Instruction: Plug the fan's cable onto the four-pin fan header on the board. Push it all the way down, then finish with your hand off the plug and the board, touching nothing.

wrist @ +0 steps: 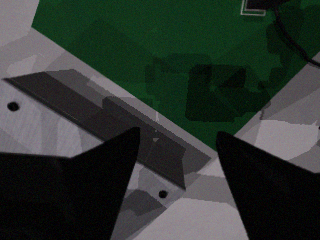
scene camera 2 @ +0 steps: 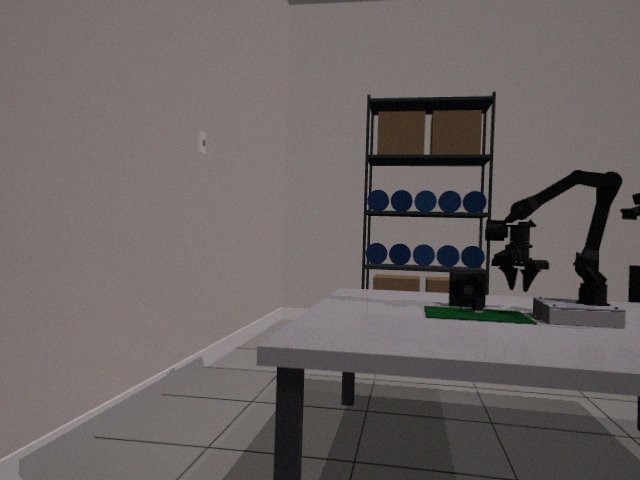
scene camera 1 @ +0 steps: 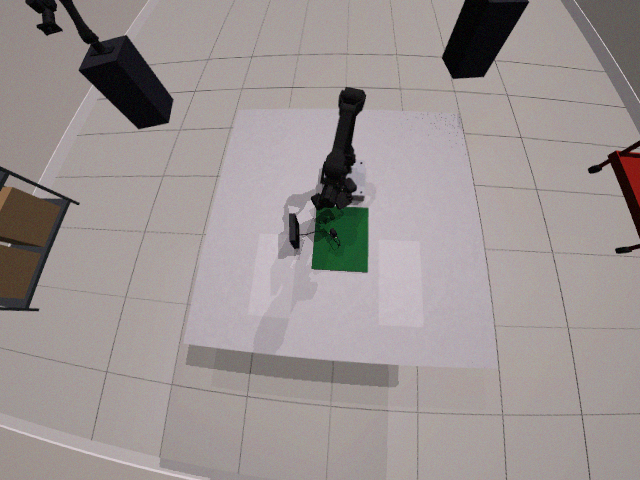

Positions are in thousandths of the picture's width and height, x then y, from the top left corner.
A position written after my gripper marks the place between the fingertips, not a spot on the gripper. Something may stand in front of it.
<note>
I see my gripper (scene camera 2: 810, 605), a black fan (scene camera 2: 721, 593) and a green board (scene camera 1: 549, 466).
My gripper shows as well in the wrist view (wrist: 558, 565). The green board is seen too in the wrist view (wrist: 645, 306) and in scene camera 2 (scene camera 2: 763, 657).
</note>
